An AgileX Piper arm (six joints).
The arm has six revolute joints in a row. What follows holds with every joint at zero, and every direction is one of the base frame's.
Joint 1 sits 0.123 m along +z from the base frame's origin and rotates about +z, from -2.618 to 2.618 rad.
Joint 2 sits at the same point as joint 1 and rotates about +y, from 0 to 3.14 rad.
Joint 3 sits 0.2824 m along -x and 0.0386 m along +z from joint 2 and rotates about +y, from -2.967 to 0 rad.
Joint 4 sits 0.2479 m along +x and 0.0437 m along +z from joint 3 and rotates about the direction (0.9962, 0, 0.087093), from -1.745 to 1.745 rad.
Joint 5 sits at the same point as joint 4 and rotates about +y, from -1.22 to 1.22 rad.
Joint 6 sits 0.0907 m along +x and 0.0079 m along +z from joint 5 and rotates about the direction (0.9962, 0, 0.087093), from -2.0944 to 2.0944 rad.
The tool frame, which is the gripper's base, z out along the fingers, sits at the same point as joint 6; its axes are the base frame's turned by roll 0, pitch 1.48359 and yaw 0 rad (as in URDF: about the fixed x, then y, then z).
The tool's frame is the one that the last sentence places.
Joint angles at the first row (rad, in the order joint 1, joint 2, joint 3, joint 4, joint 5, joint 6):
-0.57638 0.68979 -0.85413 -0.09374 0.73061 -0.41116
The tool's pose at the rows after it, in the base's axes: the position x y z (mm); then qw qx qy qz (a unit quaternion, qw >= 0):
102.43 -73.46 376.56 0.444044 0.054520 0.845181 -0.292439
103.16 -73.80 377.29 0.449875 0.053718 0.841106 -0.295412
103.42 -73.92 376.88 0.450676 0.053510 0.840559 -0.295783
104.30 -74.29 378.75 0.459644 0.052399 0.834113 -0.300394
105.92 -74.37 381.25 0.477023 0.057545 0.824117 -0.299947
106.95 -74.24 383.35 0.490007 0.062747 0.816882 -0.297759
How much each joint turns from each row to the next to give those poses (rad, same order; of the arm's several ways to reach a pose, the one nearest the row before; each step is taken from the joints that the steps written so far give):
0.00008 0.00000 0.00000 -0.00438 -0.02611 -0.00127
-0.00019 0.00000 0.00227 0.00027 -0.01777 -0.00028
0.00022 -0.00001 0.00244 -0.00031 -0.00451 0.00033
-0.00004 -0.00001 0.00049 0.00005 -0.02453 -0.00006
0.00000 0.00002 0.00174 0.01042 -0.03717 0.01223
0.00001 0.00000 -0.00022 0.00999 -0.02441 0.01107

